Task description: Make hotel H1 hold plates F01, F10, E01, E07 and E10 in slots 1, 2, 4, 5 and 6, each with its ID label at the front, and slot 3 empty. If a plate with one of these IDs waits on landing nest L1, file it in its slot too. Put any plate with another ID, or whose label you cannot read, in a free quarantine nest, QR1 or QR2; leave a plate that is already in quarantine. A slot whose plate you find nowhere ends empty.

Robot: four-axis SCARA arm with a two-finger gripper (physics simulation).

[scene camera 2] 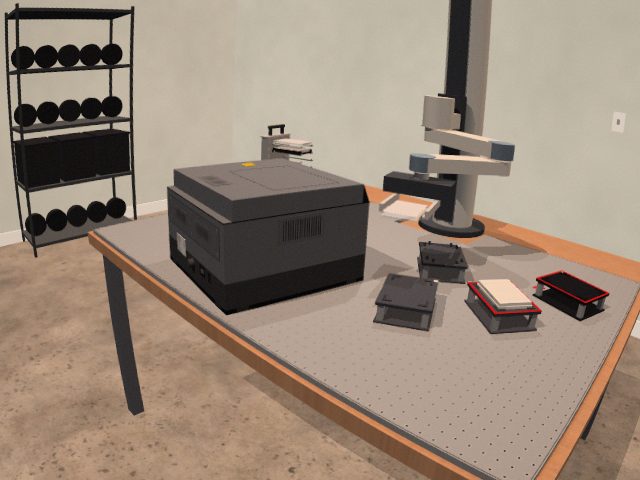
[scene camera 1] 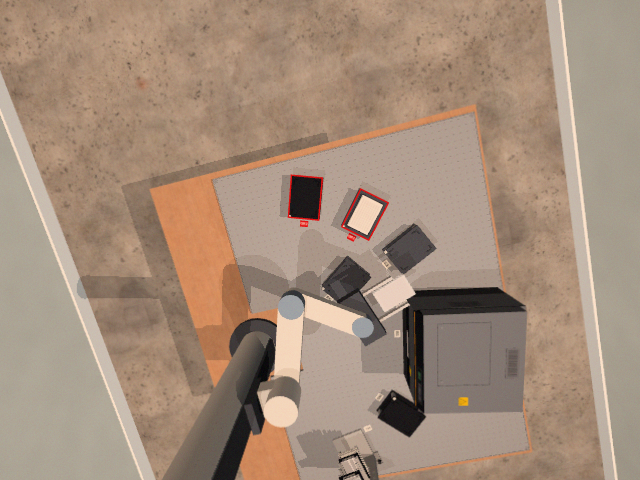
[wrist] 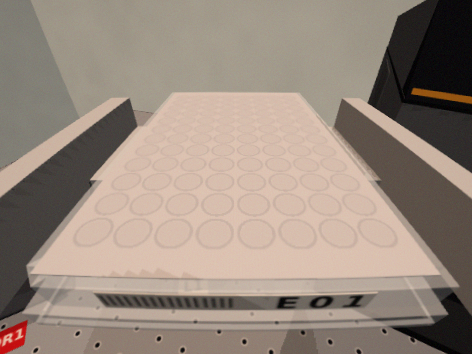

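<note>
My gripper (scene camera 1: pixel 399 291) (scene camera 2: pixel 403 214) (wrist: pixel 235 116) is shut on a pale, clear-sided plate (scene camera 1: pixel 387 298) (scene camera 2: pixel 408 207) (wrist: pixel 235 192), whose near-edge label reads E01 in the wrist view. It holds the plate level above the table, beside the grey instrument's front. Hotel H1 (scene camera 1: pixel 357 440) (scene camera 2: pixel 267 148) shows partly; pale plates (scene camera 2: pixel 292 143) sit in its upper part, their labels and slot numbers unreadable. One red-edged quarantine nest (scene camera 1: pixel 347 225) (scene camera 2: pixel 522 310) bears a white plate (scene camera 1: pixel 366 214) (scene camera 2: pixel 504 293). The other red-edged nest (scene camera 1: pixel 305 197) (scene camera 2: pixel 571 285) is empty.
The big grey instrument (scene camera 1: pixel 463 351) (scene camera 2: pixel 268 222) stands near the held plate. Two dark raised nests (scene camera 1: pixel 409 248) (scene camera 2: pixel 405 293) (scene camera 1: pixel 345 276) (scene camera 2: pixel 442 258) are empty. A black nest (scene camera 1: pixel 401 413) stands towards the hotel. A red label (wrist: pixel 12 340) ending R1 shows at the wrist view's lower left.
</note>
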